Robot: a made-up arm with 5 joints.
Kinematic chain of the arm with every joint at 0, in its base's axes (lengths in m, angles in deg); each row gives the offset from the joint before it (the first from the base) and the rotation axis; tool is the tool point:
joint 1: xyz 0 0 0.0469 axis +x
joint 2: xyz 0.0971 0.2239 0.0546 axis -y
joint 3: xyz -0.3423 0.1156 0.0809 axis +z
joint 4: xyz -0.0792 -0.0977 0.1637 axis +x
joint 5: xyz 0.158 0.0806 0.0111 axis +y
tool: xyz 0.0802 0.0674 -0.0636
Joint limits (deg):
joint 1: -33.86..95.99
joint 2: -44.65..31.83
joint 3: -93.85..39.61
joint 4: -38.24..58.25
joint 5: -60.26..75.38
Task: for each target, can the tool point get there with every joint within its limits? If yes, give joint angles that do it. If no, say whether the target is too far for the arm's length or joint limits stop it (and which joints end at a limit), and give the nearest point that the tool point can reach.
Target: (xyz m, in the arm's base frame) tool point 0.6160 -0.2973 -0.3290
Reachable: no: joint limits stop it (at a limit: joint 1, joint 2, joint 4, joint 5) | nearest point 0.2111 -0.5164 0.1860 | short by 0.691 m
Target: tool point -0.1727 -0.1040 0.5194
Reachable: yes | joints 64.97 6.22 -18.92 39.20 50.83
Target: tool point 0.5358 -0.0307 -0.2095
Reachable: no: joint limits stop it (at a limit: joint 1, joint 2) | nearest point 0.1450 -0.4128 0.2184 | short by 0.694 m
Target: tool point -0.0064 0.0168 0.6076
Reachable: yes | joints 38.01 -9.24 5.86 48.10 -32.65
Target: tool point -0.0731 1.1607 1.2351
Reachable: no: too far | nearest point 0.0336 0.4645 0.5224 | short by 1.002 m
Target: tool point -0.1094 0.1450 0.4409
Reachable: yes | joints 45.87 -0.09 17.27 -27.40 13.01
